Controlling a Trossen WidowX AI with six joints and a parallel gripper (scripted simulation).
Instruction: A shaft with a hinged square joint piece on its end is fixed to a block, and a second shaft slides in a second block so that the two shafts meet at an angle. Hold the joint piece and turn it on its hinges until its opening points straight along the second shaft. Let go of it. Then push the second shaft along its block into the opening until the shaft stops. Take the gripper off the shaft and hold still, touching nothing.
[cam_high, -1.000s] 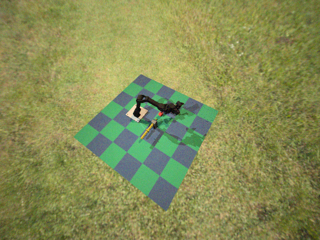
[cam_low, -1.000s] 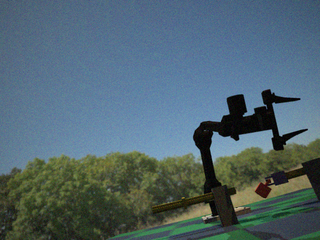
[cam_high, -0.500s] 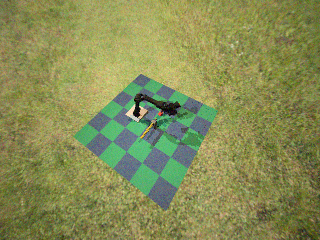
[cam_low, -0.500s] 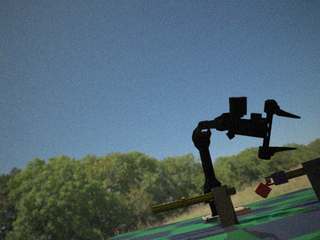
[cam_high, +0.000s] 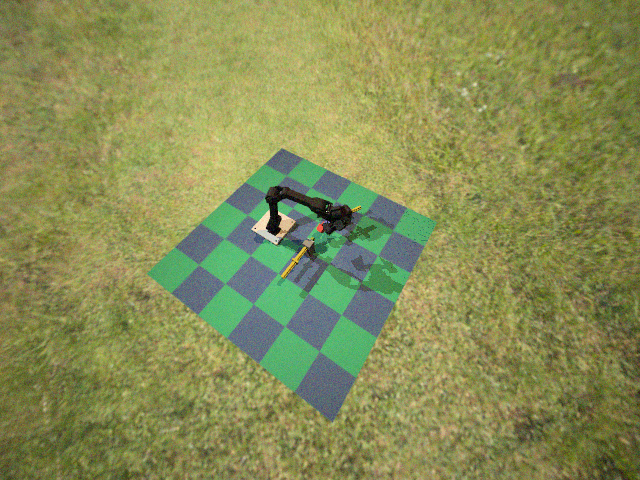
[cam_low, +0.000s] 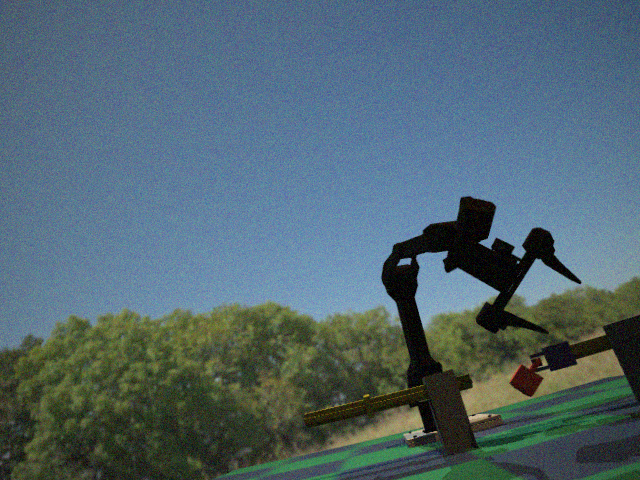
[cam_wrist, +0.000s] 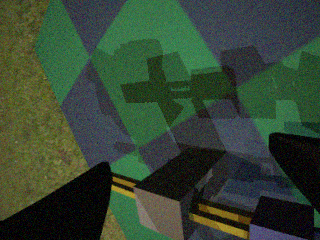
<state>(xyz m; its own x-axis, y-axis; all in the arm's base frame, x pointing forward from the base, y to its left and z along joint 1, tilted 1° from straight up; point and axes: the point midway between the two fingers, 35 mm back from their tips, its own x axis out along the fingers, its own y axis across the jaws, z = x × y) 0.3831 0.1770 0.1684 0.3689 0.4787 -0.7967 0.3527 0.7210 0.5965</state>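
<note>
Now: gripper tip 130 mm past the red square joint piece, 80 mm above it and 50 mm to the left of it.
</note>
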